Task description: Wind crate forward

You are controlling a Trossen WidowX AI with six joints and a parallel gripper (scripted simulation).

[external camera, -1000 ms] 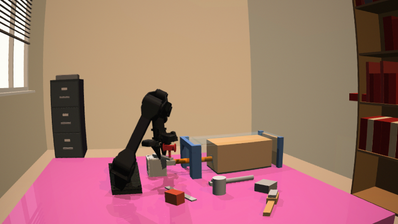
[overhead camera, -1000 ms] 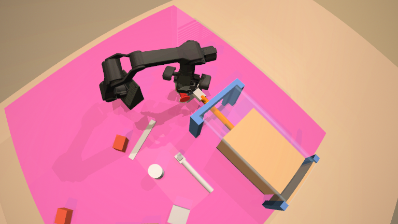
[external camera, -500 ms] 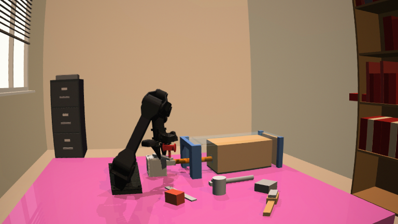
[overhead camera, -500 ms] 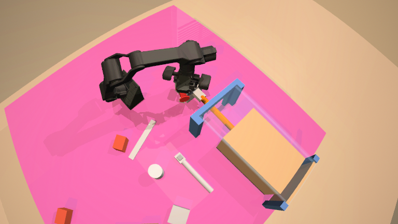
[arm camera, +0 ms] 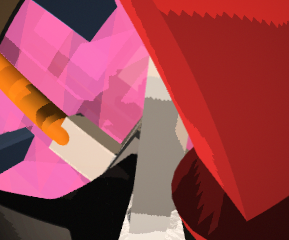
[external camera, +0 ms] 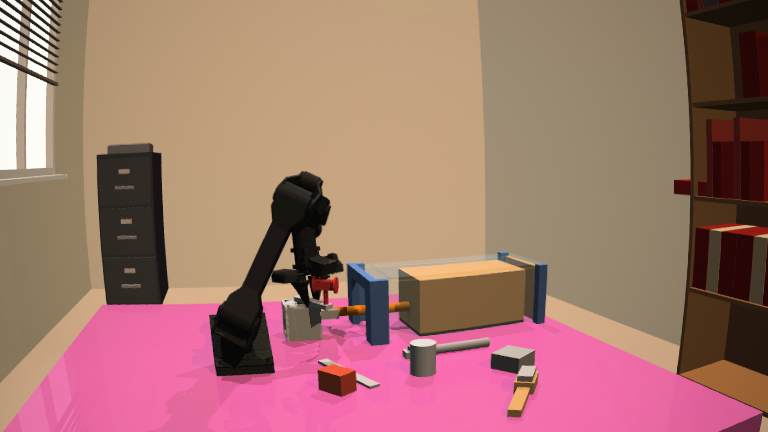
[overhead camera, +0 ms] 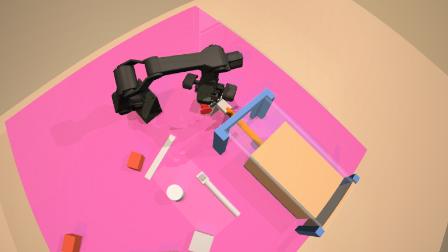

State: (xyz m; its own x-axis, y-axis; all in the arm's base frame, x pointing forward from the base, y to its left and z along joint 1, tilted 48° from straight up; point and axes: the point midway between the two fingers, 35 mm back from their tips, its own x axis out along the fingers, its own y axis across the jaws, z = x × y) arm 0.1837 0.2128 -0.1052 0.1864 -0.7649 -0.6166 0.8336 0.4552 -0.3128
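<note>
Now: gripper tip 20 mm below the winch handle, 10 mm to the left of it and 10 mm short of it. Also, from my gripper tip: blue steel frame: 130 mm ahead, 50 mm to the left, 20 mm above; then winch: 60 mm below, 40 mm behind, 30 mm to the left; then red knob: 50 mm to the right, 50 mm above, 30 mm ahead.
</note>
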